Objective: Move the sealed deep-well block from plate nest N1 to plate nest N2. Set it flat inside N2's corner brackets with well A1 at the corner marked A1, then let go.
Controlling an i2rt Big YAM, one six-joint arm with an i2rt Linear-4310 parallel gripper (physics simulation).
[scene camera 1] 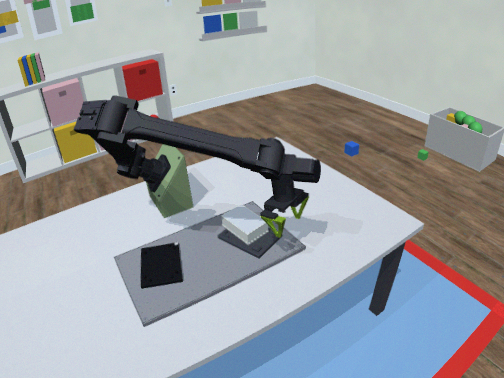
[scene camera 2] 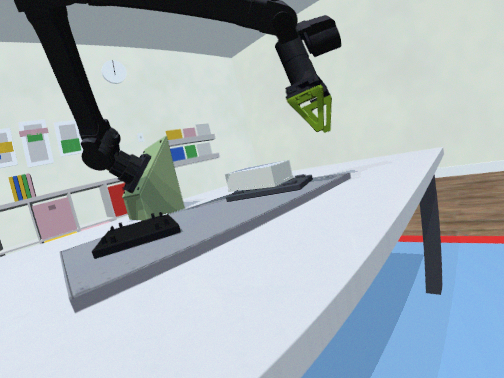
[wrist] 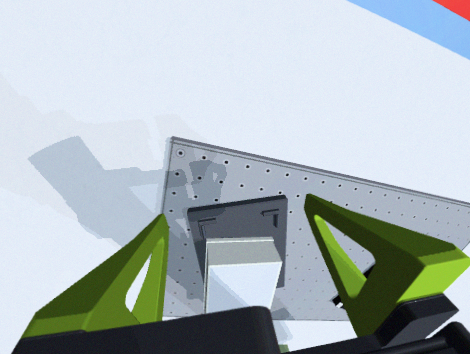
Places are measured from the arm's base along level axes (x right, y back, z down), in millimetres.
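Pixels of known places: gripper, between the fingertips: (scene camera 1: 288,227) (scene camera 2: 324,131) (wrist: 237,210); arm's base, origin of its link: (scene camera 1: 159,173) (scene camera 2: 139,174).
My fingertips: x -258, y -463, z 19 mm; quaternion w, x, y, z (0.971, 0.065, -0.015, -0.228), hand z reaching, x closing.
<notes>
For each thing: its top centre in the pictures, then the offset to it from my fingertips. Level surfaces: height alone.
- sealed deep-well block, centre of its top: (wrist: 240,304) (scene camera 2: 256,165) (scene camera 1: 244,217) dz +38, dx +70, dy +150 mm
- dark nest N1, centre of its top: (wrist: 243,259) (scene camera 2: 269,182) (scene camera 1: 249,233) dz +80, dx +69, dy +119 mm
- Nest N2, centre of its top: (scene camera 2: 135,222) (scene camera 1: 159,260) dz +76, dx +358, dy +126 mm
- grey perforated plate, centre of its top: (scene camera 2: 214,210) (wrist: 326,265) (scene camera 1: 206,253) dz +97, dx +217, dy +116 mm
- white table, height of its surface: dz +110 mm
The sealed deep-well block (scene camera 1: 245,224) (scene camera 2: 260,177) (wrist: 240,285) is pale, with a light top, and rests on the dark nest N1 (scene camera 1: 256,249) (scene camera 2: 305,181) (wrist: 240,222). In the wrist view two corner brackets of that nest show uncovered beyond the block's end, so the block looks off-centre. Nest N2 (scene camera 1: 161,265) (scene camera 2: 137,237) is black, with small upright corner pieces and no block on it. The A1 marks cannot be read. My gripper (scene camera 1: 289,226) (scene camera 2: 324,131) (wrist: 237,210) is open and empty, above and beyond the block's outer end, with its green fingers spread wide.
Both nests stand on a grey perforated plate (scene camera 1: 200,280) (scene camera 2: 210,227) (wrist: 360,196) on the white table (scene camera 1: 60,300) (scene camera 2: 225,300). The green arm mount (scene camera 1: 175,195) (scene camera 2: 160,185) rises behind the plate, between the nests. The arm reaches over from there.
</notes>
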